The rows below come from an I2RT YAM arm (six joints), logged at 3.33 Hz.
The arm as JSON. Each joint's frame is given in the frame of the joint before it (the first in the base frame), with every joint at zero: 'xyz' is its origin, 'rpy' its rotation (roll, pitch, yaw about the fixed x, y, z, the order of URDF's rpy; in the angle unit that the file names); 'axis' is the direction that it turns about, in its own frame. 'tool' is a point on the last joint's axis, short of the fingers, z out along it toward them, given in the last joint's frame.
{
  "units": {
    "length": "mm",
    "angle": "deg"
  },
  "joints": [
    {
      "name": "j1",
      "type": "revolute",
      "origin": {
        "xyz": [
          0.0,
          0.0,
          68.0
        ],
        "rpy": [
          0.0,
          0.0,
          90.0
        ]
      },
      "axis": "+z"
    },
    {
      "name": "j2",
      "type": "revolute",
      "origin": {
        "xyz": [
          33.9,
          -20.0,
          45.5
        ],
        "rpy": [
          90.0,
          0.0,
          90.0
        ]
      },
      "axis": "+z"
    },
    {
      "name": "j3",
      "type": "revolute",
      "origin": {
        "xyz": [
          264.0,
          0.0,
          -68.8
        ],
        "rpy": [
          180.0,
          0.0,
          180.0
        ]
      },
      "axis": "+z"
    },
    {
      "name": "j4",
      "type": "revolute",
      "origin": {
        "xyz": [
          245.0,
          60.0,
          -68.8
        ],
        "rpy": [
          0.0,
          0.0,
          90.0
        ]
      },
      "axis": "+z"
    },
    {
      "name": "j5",
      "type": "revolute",
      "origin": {
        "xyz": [
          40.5,
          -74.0,
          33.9
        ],
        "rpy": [
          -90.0,
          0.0,
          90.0
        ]
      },
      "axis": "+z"
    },
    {
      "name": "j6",
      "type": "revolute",
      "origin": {
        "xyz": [
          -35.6,
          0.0,
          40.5
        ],
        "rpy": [
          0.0,
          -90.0,
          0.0
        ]
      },
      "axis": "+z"
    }
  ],
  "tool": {
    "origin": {
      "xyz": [
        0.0,
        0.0,
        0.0
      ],
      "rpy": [
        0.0,
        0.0,
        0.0
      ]
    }
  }
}
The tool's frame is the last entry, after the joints.
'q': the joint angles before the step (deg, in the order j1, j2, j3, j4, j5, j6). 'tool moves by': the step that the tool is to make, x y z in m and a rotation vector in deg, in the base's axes. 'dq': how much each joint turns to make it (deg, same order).
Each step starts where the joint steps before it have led.
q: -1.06 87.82 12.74 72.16 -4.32 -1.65
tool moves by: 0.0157 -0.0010 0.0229 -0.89 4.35 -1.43
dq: 0.06 -6.98 6.54 -17.90 1.57 -0.83
